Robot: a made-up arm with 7 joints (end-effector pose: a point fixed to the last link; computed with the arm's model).
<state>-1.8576 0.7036 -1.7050 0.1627 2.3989 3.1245 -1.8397</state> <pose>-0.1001 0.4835 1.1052 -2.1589 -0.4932 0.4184</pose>
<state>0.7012 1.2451 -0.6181 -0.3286 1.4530 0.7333 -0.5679</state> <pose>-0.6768 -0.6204 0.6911 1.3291 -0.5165 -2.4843</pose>
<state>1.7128 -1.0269 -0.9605 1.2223 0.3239 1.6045 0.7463</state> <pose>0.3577 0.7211 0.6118 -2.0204 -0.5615 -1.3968</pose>
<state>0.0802 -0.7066 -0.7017 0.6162 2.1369 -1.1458 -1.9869</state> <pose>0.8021 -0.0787 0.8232 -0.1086 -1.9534 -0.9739</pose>
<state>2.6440 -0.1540 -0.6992 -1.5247 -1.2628 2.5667 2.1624</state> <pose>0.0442 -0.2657 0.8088 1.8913 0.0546 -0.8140</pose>
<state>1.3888 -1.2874 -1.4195 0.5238 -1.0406 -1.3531 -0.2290</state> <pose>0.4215 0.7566 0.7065 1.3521 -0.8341 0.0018</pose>
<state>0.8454 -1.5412 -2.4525 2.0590 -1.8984 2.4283 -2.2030</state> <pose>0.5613 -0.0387 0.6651 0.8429 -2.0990 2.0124</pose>
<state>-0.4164 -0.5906 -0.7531 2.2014 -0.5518 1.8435 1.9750</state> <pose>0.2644 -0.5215 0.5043 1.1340 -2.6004 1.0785</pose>
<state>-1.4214 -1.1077 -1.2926 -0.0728 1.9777 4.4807 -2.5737</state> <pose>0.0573 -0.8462 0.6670 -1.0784 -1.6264 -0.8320</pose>
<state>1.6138 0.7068 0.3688 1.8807 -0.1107 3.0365 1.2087</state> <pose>-0.0277 0.0286 0.9671 0.3606 -0.2347 -0.0279</pose>
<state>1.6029 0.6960 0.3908 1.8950 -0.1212 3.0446 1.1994</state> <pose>-0.0355 0.0348 0.9610 0.3505 -0.2586 -0.0292</pose>
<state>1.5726 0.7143 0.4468 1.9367 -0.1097 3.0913 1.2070</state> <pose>-0.0516 0.0298 0.9398 0.3706 -0.2822 0.0022</pose>
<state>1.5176 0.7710 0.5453 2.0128 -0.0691 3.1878 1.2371</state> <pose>-0.0767 0.0125 0.8972 0.4260 -0.3102 0.0710</pose>
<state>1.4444 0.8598 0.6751 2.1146 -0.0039 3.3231 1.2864</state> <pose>-0.1051 -0.0095 0.8342 0.5027 -0.3516 0.1607</pose>
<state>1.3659 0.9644 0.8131 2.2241 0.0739 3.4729 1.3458</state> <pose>-0.1271 -0.0269 0.7606 0.5808 -0.4101 0.2463</pose>
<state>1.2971 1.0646 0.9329 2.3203 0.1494 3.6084 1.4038</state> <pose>-0.1368 -0.0363 0.6928 0.6469 -0.4752 0.3104</pose>
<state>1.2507 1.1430 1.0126 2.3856 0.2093 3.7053 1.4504</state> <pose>-0.1372 -0.0405 0.6455 0.6976 -0.5265 0.3496</pose>
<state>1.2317 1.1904 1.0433 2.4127 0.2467 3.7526 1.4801</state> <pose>-0.1357 -0.0435 0.6237 0.7338 -0.5469 0.3690</pose>
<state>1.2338 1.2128 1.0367 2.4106 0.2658 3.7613 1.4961</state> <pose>-0.1357 -0.0470 0.6210 0.7598 -0.5386 0.3774</pose>
